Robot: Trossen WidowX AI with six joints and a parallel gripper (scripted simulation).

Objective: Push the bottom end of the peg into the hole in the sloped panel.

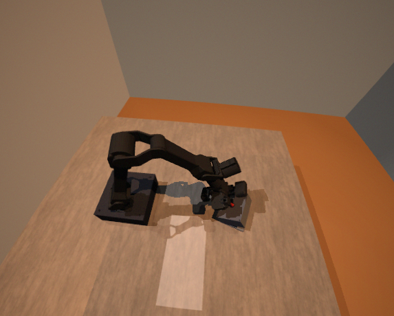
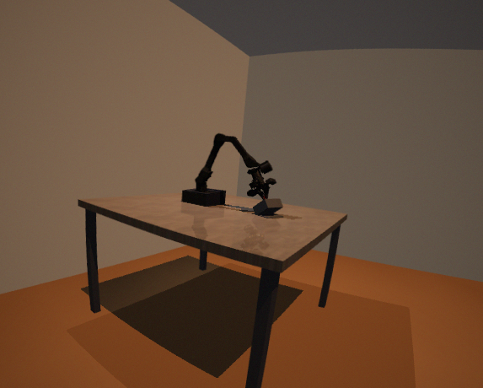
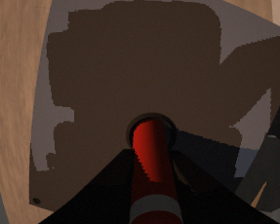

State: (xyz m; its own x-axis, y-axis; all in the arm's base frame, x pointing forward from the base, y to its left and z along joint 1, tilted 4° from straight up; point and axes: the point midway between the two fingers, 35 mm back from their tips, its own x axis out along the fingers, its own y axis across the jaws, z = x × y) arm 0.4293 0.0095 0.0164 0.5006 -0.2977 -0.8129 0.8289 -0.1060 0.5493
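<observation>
The round peg lies 10 mm behind my gripper tip and 10 mm above it. Round my gripper tip: grey sloped panel: 40 mm below, 20 mm ahead, 10 mm to the right.
</observation>
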